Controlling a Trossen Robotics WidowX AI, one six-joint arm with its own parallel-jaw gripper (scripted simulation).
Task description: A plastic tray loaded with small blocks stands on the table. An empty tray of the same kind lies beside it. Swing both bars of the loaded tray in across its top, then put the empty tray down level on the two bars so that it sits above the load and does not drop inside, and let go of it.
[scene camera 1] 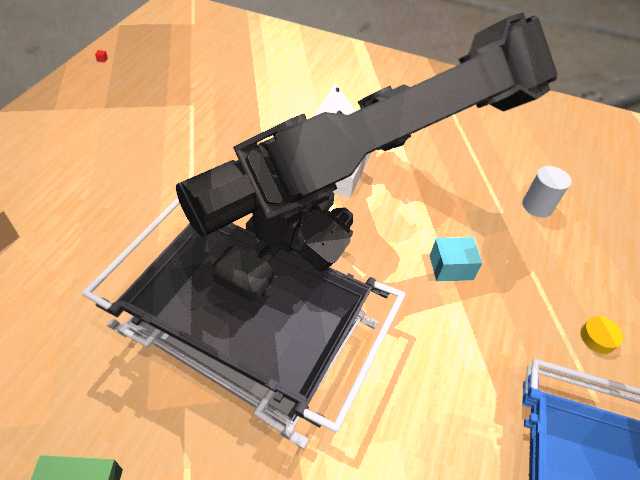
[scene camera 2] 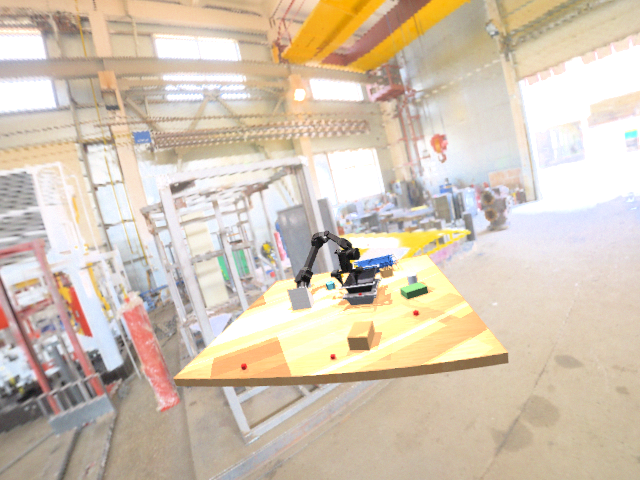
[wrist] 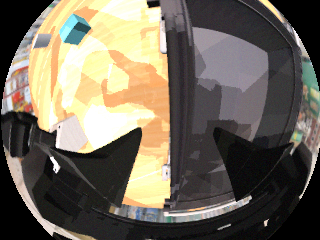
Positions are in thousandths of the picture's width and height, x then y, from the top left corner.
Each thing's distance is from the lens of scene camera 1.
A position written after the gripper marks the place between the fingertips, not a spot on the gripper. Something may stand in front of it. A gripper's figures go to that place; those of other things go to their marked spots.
gripper (scene camera 1: 434, 568): 0.68 m
dark tray (scene camera 1: 448, 709): 0.64 m
